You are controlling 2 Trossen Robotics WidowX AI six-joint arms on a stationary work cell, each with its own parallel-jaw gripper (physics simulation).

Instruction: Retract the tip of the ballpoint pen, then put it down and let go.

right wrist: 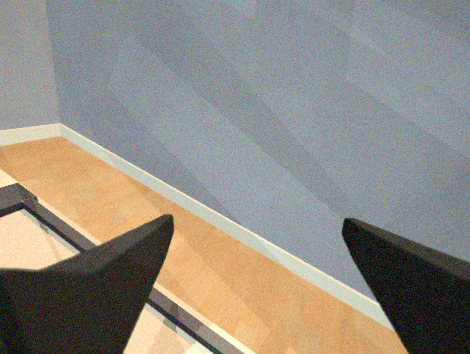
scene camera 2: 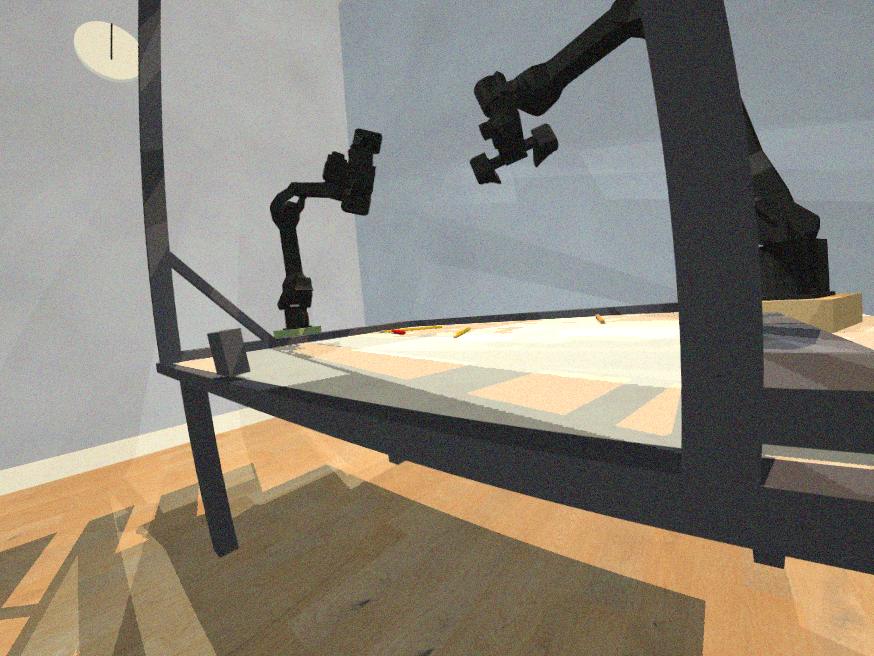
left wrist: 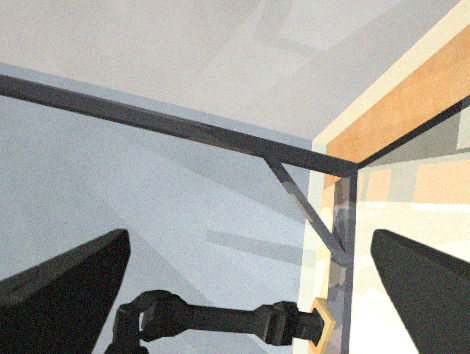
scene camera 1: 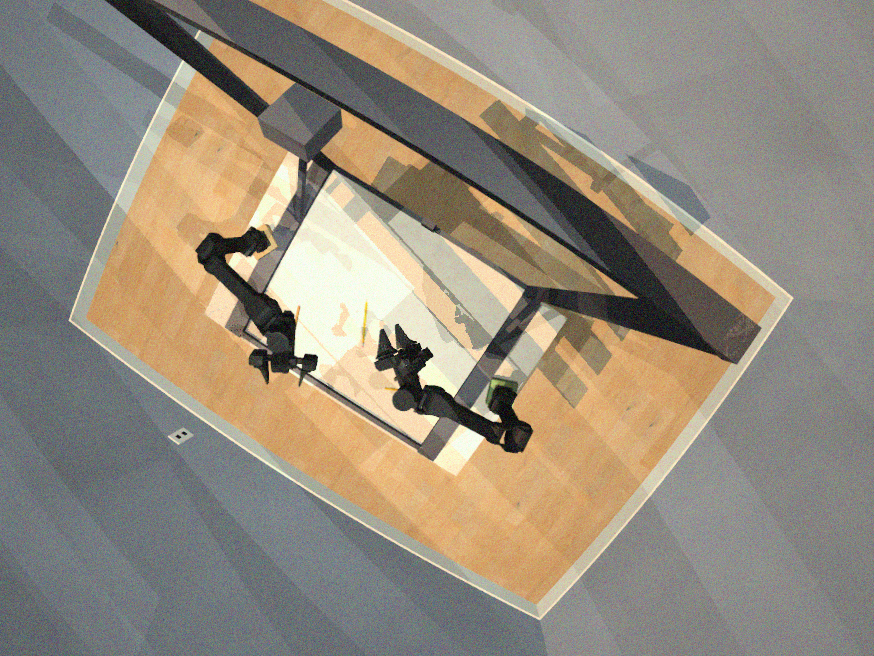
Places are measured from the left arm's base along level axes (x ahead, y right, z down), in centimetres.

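Pixels of known places: left gripper, fingertip midpoint: [scene camera 2: 361,158] [left wrist: 251,241] [scene camera 1: 389,326]; right gripper, fingertip midpoint: [right wrist: 257,224] [scene camera 2: 517,174] [scene camera 1: 283,385]; left arm's base, origin of the base link: [scene camera 2: 297,328] [scene camera 1: 502,394]; right arm's base, origin of the base link: [scene camera 2: 790,298] [left wrist: 315,326] [scene camera 1: 260,242].
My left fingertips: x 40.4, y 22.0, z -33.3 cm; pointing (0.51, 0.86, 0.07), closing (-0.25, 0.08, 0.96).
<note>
Ahead of a thing's pixels: the offset from my left fingertips to its top centre. "spot": to the spot under its first point.
Thin pen-like sticks lie on the table; which is the ballpoint pen, and whether its tip is out, I cannot tell. A long yellow stick @[dx +15.4, dy -6.7, dz +36.3 cm] [scene camera 1: 364,323] lies near the middle in scene camera 1. An orange stick @[dx +42.4, dy -14.5, dz +36.5 cm] [scene camera 1: 297,315] [scene camera 2: 600,319] lies near the right arm. Scene camera 2 also shows a short yellow stick [scene camera 2: 461,331] and a red piece @[spot: dx -4.0, dy -17.3, dz +36.4 cm] [scene camera 2: 398,331] by a thin yellow stick @[dx -6.1, dy -29.3, dz +36.5 cm] [scene camera 2: 427,327]. My left gripper [scene camera 1: 391,326] [left wrist: 251,241] is open and empty above the table. My right gripper [scene camera 1: 284,384] [scene camera 2: 517,174] [right wrist: 257,224] is open and empty, high near the table edge.
A dark frame post [scene camera 2: 705,247] stands at the right in scene camera 2. A grey block @[dx -1.6, dy +32.9, dz +31.4 cm] [scene camera 2: 229,352] stands at the table's left corner there. A dark overhead beam [scene camera 1: 437,134] crosses scene camera 1. A dark rail [scene camera 1: 360,409] edges the table below the arms.
</note>
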